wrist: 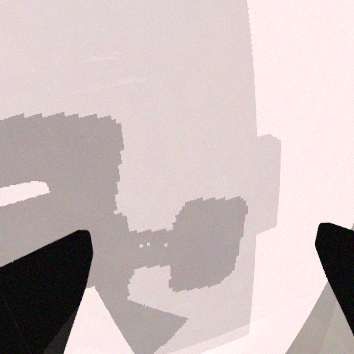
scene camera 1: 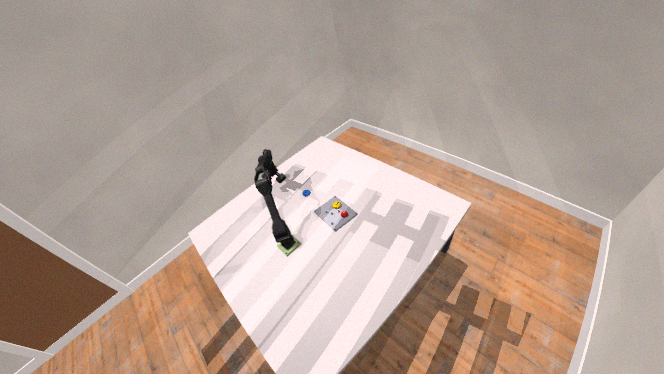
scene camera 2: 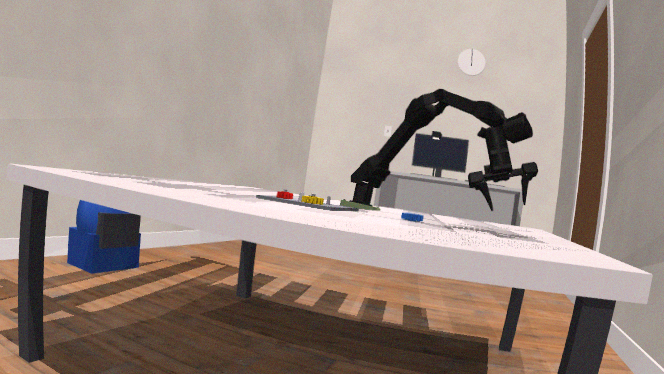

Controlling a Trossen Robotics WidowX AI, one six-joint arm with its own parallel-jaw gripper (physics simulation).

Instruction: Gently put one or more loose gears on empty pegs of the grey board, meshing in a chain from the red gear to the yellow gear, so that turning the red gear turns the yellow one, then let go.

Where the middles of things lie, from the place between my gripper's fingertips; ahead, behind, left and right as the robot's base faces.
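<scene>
Picture the grey board [scene camera 1: 338,221] for a second: my hand is 510 mm to the left of it and 20 mm short of it, and it's 60 mm above the board.
</scene>
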